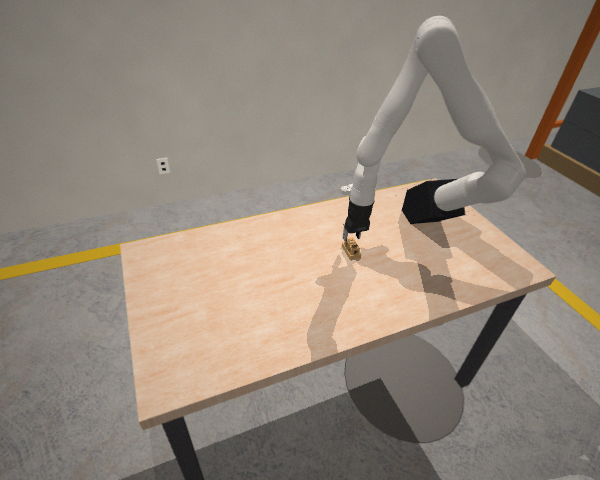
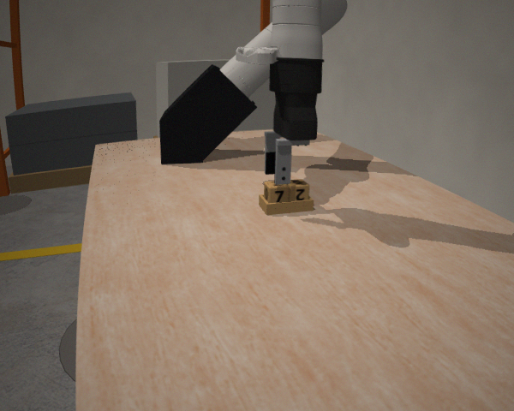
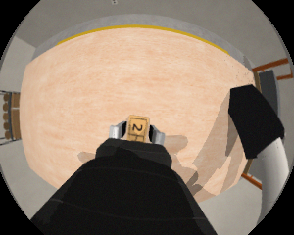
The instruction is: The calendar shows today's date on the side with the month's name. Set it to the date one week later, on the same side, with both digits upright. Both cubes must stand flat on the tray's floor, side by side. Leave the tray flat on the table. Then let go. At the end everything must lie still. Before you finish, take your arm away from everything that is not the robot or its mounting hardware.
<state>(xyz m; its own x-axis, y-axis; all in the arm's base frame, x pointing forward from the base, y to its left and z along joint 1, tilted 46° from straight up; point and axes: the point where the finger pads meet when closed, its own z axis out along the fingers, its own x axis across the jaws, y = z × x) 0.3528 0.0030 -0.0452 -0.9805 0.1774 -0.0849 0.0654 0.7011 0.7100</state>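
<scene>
The wooden tray lies 60 mm below my hand and 20 mm to the left of it.
</scene>
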